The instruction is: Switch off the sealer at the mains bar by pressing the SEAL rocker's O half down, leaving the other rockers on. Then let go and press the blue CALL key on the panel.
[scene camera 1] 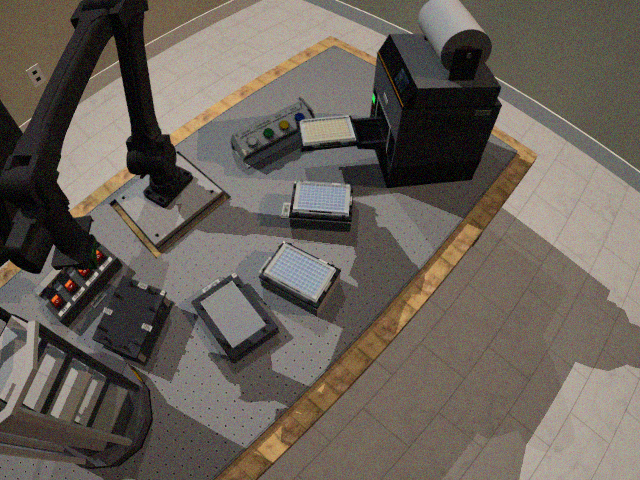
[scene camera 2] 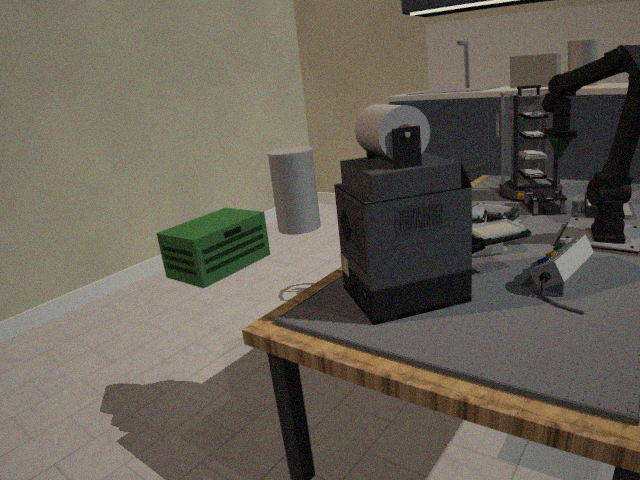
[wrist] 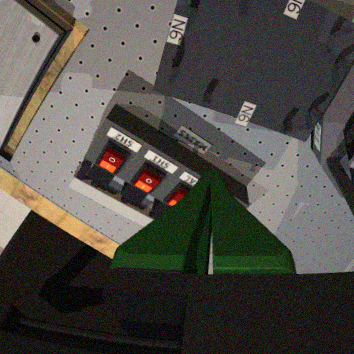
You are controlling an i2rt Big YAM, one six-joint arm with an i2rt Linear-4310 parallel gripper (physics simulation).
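The black mains bar has several red rockers. In the wrist view the SH2, SH1 and SEAL rockers show lit orange on their lower halves. The SEAL rocker and its label are partly covered by the fingers, and the fourth rocker is hidden. My gripper is shut and empty, its green fingertips pointing down above the bar beside the SEAL label. Contact cannot be made out. The blue CALL key is at the far end of the grey panel.
The black sealer stands at the table corner, a plate on its tray beside the CALL key. A dark nest stands close to the bar. A plate tower and two plate stands are around.
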